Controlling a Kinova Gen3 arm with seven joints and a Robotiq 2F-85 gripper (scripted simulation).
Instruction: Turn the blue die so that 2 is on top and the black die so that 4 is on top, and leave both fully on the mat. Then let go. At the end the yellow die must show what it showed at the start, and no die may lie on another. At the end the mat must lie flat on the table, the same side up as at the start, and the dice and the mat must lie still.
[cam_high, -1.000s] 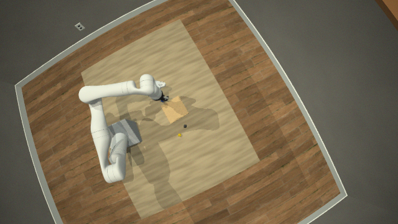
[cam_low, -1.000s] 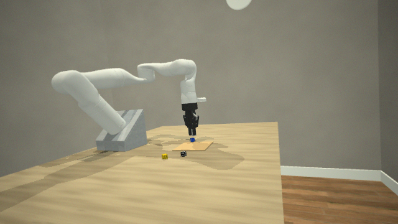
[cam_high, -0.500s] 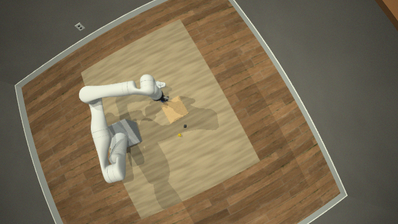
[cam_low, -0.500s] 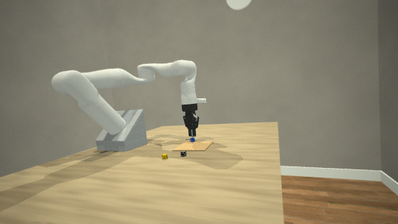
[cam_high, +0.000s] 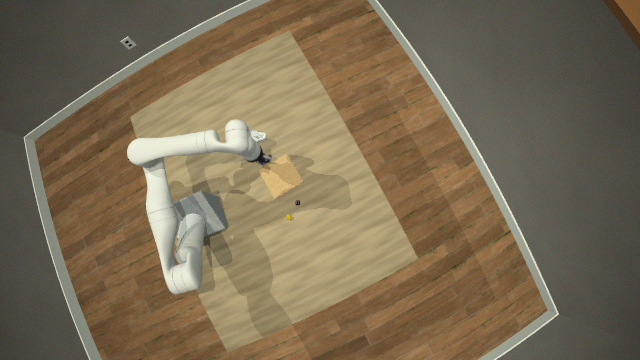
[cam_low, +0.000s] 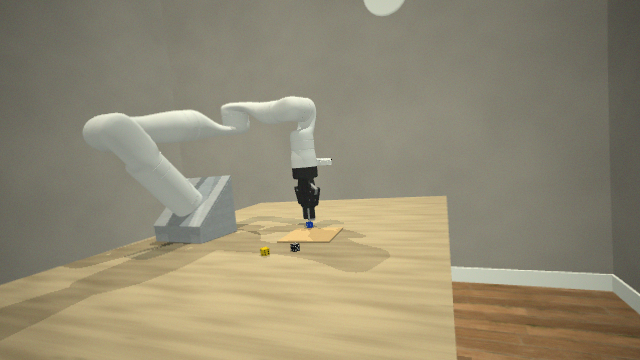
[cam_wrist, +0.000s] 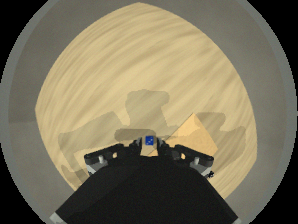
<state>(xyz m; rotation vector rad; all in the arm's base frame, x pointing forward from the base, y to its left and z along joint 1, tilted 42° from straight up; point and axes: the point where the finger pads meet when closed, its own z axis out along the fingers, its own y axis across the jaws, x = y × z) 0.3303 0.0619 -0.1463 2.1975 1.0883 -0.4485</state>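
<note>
My gripper is now 3 cm above the blue die. The rest, counted from my hand: black die: 22 cm to the right, 8 cm ahead, 3 cm below; then tan mat: 9 cm to the right, 5 cm ahead, 4 cm below; then yellow die: 26 cm to the right, 3 cm below, 2 cm ahead.
</note>
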